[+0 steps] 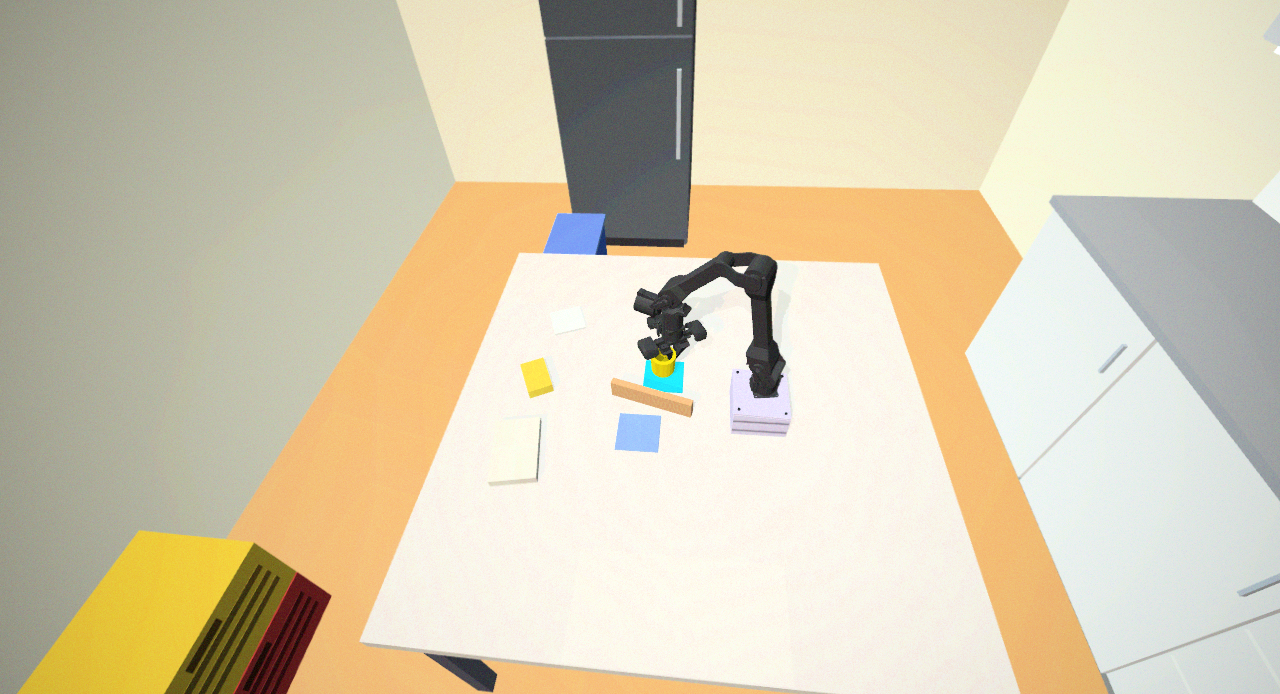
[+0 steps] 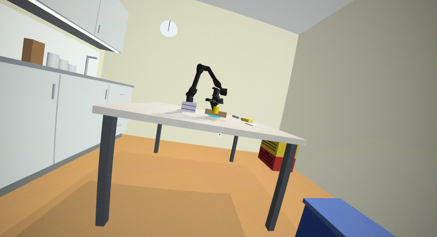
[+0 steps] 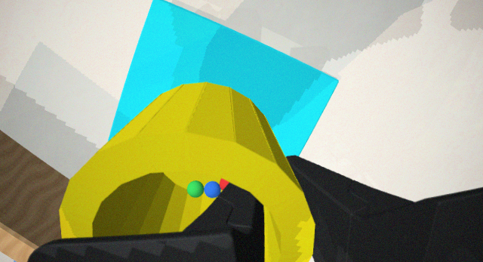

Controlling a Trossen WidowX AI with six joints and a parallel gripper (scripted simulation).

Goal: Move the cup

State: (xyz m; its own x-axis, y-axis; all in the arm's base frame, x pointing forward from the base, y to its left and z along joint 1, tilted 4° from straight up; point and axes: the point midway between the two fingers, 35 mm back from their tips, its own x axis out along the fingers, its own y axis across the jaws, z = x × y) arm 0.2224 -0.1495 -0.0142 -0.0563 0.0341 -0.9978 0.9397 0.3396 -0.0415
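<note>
Now: the cyan pad 7 cm below my gripper tip, 3 cm ahead of it and 1 cm to the left of it. Also, from my gripper tip: red marble 2 cm to the left, 2 cm below, 1 cm ahead; yellow cup 2 cm ahead, 1 cm to the left; blue marble 3 cm to the left, 2 cm below, 2 cm ahead.
</note>
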